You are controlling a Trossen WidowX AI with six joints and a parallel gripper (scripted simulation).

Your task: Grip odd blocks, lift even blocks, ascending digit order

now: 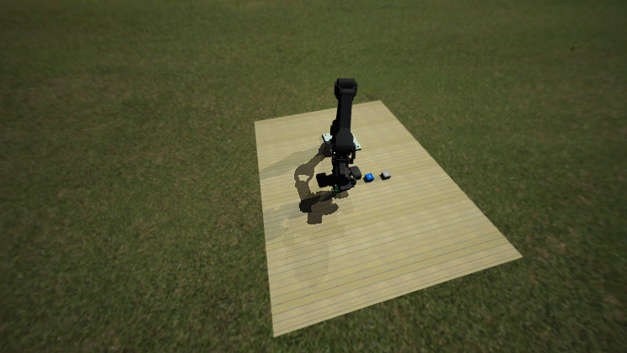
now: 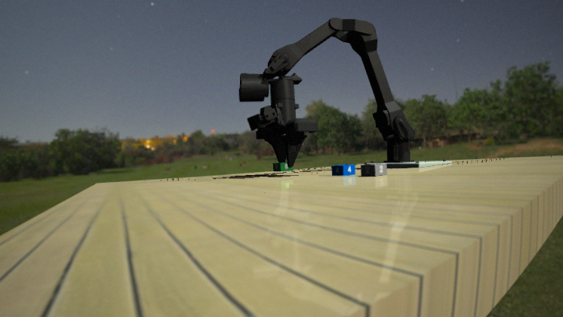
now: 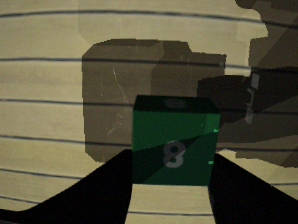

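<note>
The blue block marked 4 is 30 mm behind my gripper tip, 170 mm to the left of it and 10 mm below it. Also, from my gripper tip: grey block marked 2: 30 mm behind, 250 mm to the left, 10 mm below; green block: 10 mm ahead.
</note>
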